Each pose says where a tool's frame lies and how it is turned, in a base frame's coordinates. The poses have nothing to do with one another.
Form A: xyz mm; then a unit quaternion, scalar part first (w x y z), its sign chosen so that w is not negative.
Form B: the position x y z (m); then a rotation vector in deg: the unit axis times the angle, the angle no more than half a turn. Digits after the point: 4 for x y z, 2 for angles.
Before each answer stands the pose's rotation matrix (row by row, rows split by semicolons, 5 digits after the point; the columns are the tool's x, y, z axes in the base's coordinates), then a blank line. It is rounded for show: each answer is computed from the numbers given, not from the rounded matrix.
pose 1, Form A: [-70.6, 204.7, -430.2, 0.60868, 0.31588, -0.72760, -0.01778]
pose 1, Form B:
-0.05945 -0.43803 -0.89699; -0.48132 0.79981 -0.35867; 0.87453 0.41042 -0.25838

[-0.0706, 0.2047, -0.4302, 41.81, -96.30, -2.35]
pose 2, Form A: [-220.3, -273.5, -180.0, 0.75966, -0.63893, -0.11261, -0.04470]
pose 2, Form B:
0.97064 0.21181 -0.11397; 0.07599 0.17954 0.98081; 0.22821 -0.96068 0.15817

[-0.2203, -0.2735, -0.1800, -79.71, -14.05, -5.58]
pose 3, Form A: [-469.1, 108.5, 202.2, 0.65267, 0.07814, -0.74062, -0.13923]
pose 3, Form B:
-0.13582 0.06600 -0.98853; -0.29749 0.94902 0.10424; 0.94501 0.30824 -0.10926

[-0.4691, 0.1085, 0.2022, 10.16, -96.30, -18.10]
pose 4, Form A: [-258.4, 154.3, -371.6, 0.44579, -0.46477, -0.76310, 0.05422]
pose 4, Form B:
-0.17052 0.66099 -0.73076; 0.75767 0.56210 0.33163; 0.62996 -0.49713 -0.59666

[-0.2584, 0.1543, -0.3716, -65.97, -108.31, 7.70]
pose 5, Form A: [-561.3, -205.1, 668.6, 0.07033, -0.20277, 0.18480, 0.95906]
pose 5, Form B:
-0.90788 -0.20984 -0.36294; 0.05996 -0.92181 0.38299; -0.41493 0.32594 0.84947

[-0.5613, -0.2051, 0.6686, -34.95, 31.85, 165.30]
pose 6, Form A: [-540.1, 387.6, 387.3, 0.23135, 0.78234, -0.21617, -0.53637]
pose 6, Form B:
0.33116 -0.09006 -0.93927; -0.58641 -0.79950 -0.13009; -0.73922 0.59388 -0.31757

[-0.5401, 0.3876, 0.3873, 123.23, -34.05, -84.49]
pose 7, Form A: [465.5, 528.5, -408.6, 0.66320, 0.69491, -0.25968, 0.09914]
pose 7, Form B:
0.84547 -0.49241 -0.20665; -0.22941 0.01454 -0.97322; 0.48223 0.87024 -0.10067

[0.4655, 0.5285, -0.4086, 89.98, -33.62, 12.84]
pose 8, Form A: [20.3, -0.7, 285.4, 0.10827, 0.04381, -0.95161, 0.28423]
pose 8, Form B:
-0.97272 -0.14493 -0.18116; -0.02183 0.83459 -0.55044; 0.23097 -0.53147 -0.81498

[0.0203, -0.0007, 0.2854, 7.38, -160.40, 47.91]
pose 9, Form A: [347.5, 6.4, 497.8, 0.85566, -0.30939, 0.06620, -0.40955]
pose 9, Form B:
0.65577 0.65991 0.36671; -0.74184 0.47309 0.47525; 0.14013 -0.58370 0.79979

[0.3475, 0.0064, 0.4978, -37.26, 7.97, -49.33]
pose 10, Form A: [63.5, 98.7, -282.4, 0.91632, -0.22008, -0.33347, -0.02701]
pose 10, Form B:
0.77614 0.19628 -0.59924; 0.09728 0.90167 0.42134; 0.62301 -0.38531 0.68073

[0.0635, 0.0987, -0.2824, -25.95, -39.32, -3.18]
